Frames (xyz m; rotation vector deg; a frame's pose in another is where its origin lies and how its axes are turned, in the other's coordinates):
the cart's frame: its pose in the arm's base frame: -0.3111 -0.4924 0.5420 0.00 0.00 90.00
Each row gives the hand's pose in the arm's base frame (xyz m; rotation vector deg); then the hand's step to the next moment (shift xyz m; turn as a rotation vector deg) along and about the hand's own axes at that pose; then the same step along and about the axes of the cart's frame.
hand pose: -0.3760 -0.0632 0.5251 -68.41 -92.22 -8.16
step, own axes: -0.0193 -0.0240 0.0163 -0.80 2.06 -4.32
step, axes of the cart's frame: -0.0135 0.0302 -0.0110 -2.16 -4.34 0.23
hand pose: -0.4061 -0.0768 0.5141 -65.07 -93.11 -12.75
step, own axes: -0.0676 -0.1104 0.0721 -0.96 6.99 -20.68
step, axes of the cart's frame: -0.0487 0.1336 -0.0415 -10.24 -18.74 4.62
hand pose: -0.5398 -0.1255 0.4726 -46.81 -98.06 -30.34
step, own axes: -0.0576 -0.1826 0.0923 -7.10 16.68 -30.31
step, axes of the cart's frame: -0.0700 0.1877 -0.0710 -12.20 -33.13 0.95
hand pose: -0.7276 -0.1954 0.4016 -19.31 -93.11 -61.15
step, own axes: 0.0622 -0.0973 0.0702 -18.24 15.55 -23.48
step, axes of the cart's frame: -0.0180 0.1335 0.0112 -4.15 -31.96 -9.34
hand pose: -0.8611 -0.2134 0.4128 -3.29 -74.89 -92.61
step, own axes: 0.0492 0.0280 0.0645 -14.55 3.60 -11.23
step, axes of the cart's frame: 0.0191 0.0375 0.0748 1.43 -15.41 -10.54
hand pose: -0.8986 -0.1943 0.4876 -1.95 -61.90 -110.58
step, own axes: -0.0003 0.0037 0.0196 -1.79 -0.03 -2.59
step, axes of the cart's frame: 0.0130 0.0044 0.0145 -0.56 -2.01 -2.36
